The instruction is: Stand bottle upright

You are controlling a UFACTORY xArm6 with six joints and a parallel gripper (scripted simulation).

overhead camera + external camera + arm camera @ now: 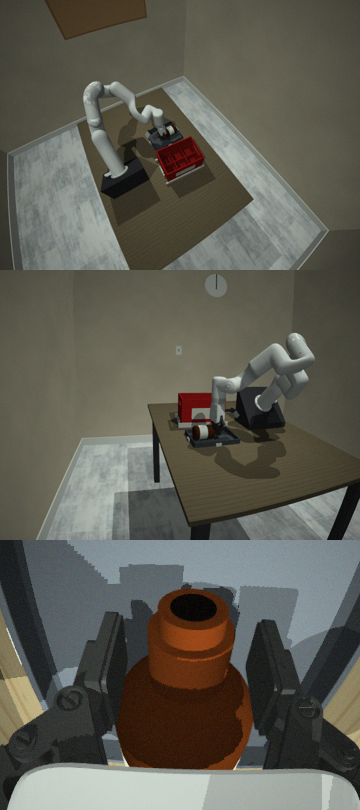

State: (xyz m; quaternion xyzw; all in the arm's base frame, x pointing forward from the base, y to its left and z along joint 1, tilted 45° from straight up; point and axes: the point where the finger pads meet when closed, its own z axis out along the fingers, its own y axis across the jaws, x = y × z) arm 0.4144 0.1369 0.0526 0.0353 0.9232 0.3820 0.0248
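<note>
Right now my hand is 3 cm short of the dark grey tray and 3 cm above it. Also, from my hand: brown bottle (5 cm ahead); red crate (2 cm behind, 27 cm to the right, 4 cm above).
</note>
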